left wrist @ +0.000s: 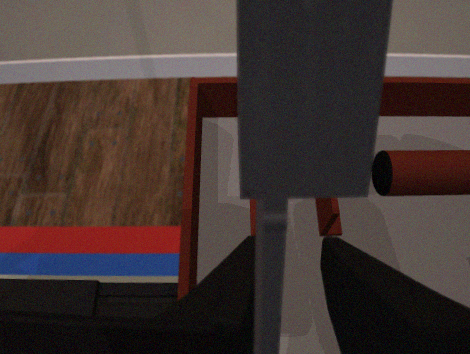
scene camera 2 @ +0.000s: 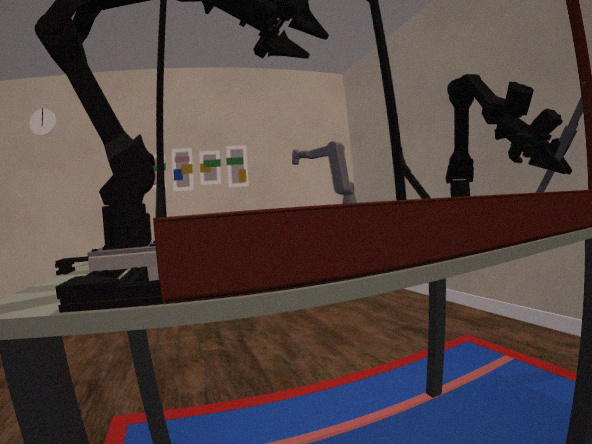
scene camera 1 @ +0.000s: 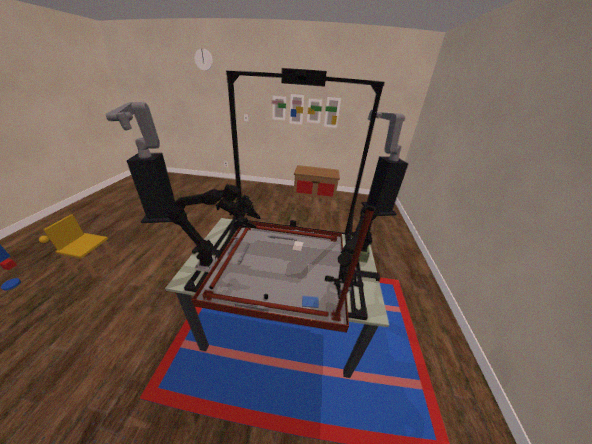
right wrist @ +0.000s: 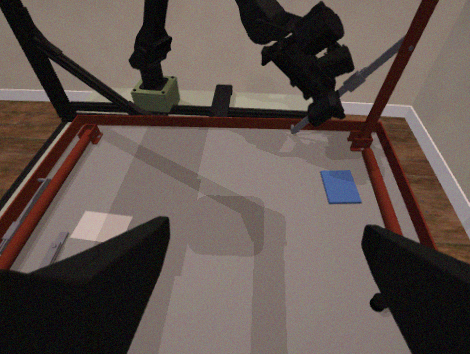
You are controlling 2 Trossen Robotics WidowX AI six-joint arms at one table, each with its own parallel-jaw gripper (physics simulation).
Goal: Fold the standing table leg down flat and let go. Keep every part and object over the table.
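Seen in the pictures: left gripper, between the fingertips: [left wrist: 291, 250] [scene camera 2: 568, 172] [right wrist: 343, 114]; right gripper, between the fingertips: [scene camera 2: 317, 47] [scene camera 1: 258, 222] [right wrist: 266, 231]; left arm's base, origin of its link: [scene camera 1: 362, 248] [right wrist: 154, 83]; right arm's base, origin of its link: [scene camera 2: 127, 246] [scene camera 1: 206, 262].
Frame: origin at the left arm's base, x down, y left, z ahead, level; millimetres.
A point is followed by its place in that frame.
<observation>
The standing red leg [scene camera 1: 354, 260] @[x -381, y 578, z 140 mm] [scene camera 2: 581, 55] @[x -257, y 565, z 149 mm] [right wrist: 401, 65] @[x -172, y 556, z 150 mm] rises upright from its bracket [left wrist: 327, 217] @[x 11, y 525, z 153 mm] [right wrist: 360, 140] @[x 4, y 539, z 155 mm] at a corner of the upturned red-rimmed table. A grey folding brace [scene camera 2: 566, 132] @[x -123, y 495, z 128 mm] [left wrist: 310, 100] [right wrist: 356, 80] @[x -124, y 494, z 128 mm] slants from the leg down to the rim. My left gripper [scene camera 1: 330, 280] [scene camera 2: 562, 166] @[x -41, y 490, z 129 mm] [left wrist: 291, 250] @[x -41, y 490, z 129 mm] [right wrist: 343, 114] @[x -41, y 490, z 129 mm] is closed to a narrow gap at the brace. The thin rod of the brace crosses between the fingers in the left wrist view, with space beside the right finger; no grip shows. My right gripper [scene camera 1: 256, 213] @[x -299, y 338, z 603 mm] [scene camera 2: 318, 46] @[x -299, y 338, z 603 mm] [right wrist: 266, 231] @[x -299, y 338, z 603 mm] is open and empty, high over the table's opposite side.
Other red legs [scene camera 1: 270, 304] @[x 2, y 576, z 463 mm] [left wrist: 425, 172] @[x 1, y 547, z 199 mm] [right wrist: 385, 195] @[x 1, y 561, z 312 mm] lie flat inside the rim [right wrist: 200, 121] @[x 23, y 161, z 119 mm]. A blue square [scene camera 1: 310, 301] @[x 26, y 489, z 276 mm] [right wrist: 341, 186] @[x 27, y 491, z 278 mm], a pale square [scene camera 1: 298, 245] @[x 46, y 41, z 431 mm] [right wrist: 102, 226] @[x 45, y 46, z 433 mm] and a black knob [scene camera 1: 266, 296] @[x 12, y 529, z 500 mm] [right wrist: 378, 302] @[x 11, y 519, z 508 mm] are on the panel. A black frame [scene camera 1: 233, 135] @[x -602, y -154, z 955 mm] rises behind.
</observation>
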